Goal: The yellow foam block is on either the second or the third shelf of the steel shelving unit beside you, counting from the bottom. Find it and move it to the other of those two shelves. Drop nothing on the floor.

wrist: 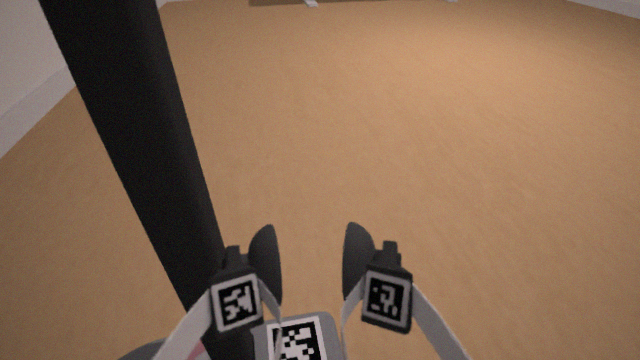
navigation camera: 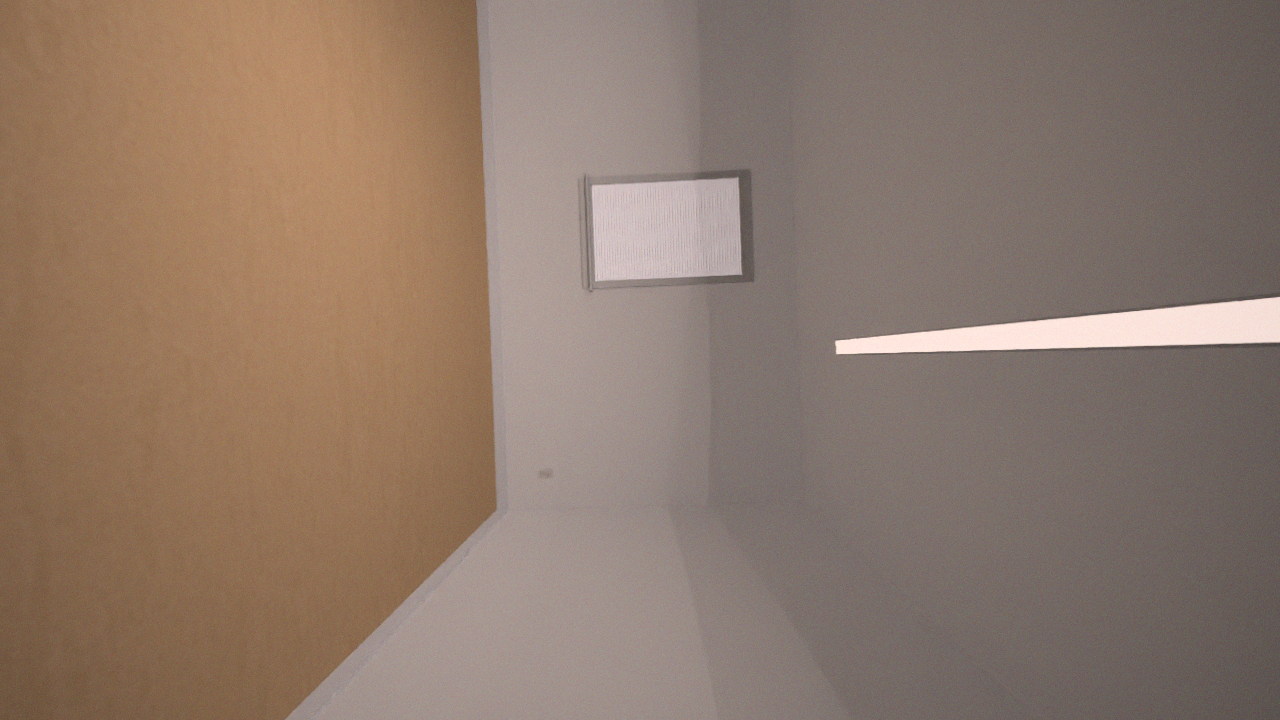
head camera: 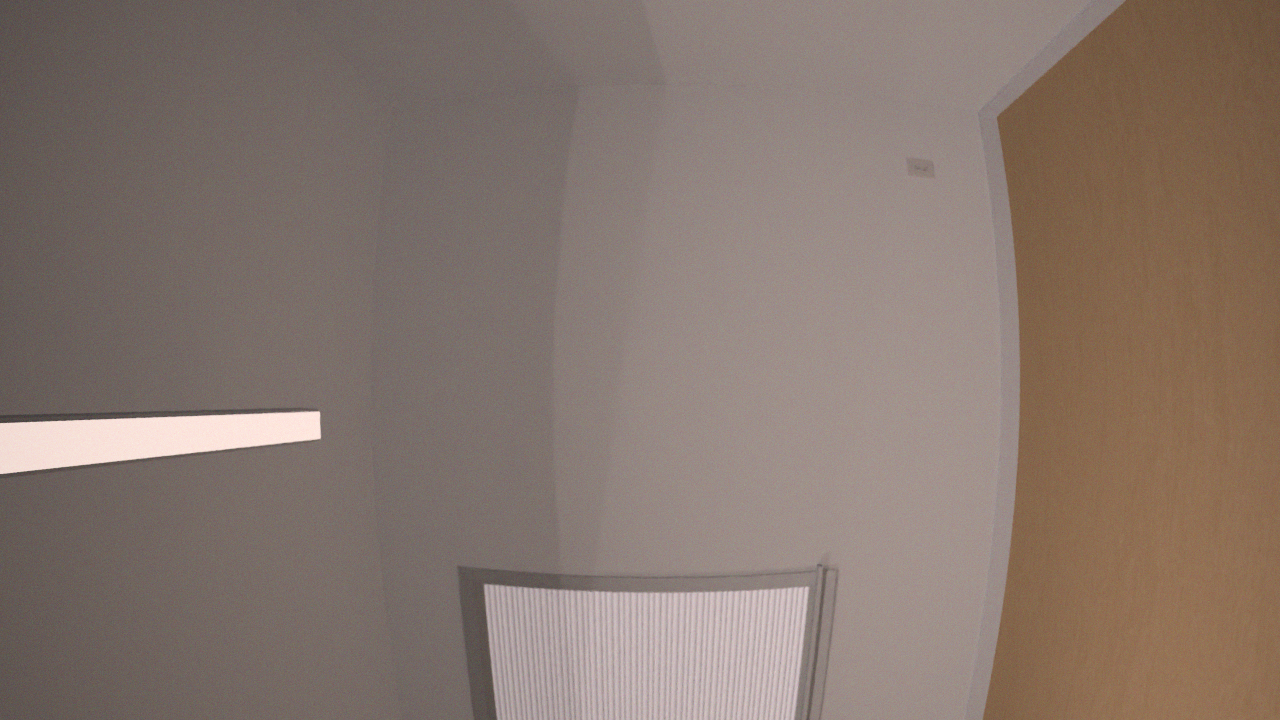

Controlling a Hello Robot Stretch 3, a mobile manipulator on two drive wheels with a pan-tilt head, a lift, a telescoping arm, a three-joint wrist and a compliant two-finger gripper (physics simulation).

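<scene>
My gripper is open and empty in the wrist view, its two dark finger pads apart with wooden floor showing between them. The yellow foam block does not show in the head, navigation or wrist view. I cannot make out the steel shelving unit in any of the three views, so where the gripper is relative to it I cannot tell.
The robot's black mast runs down the left of the wrist view, close to the gripper. Wooden floor meets pale walls. A framed, ribbed white panel is on one wall.
</scene>
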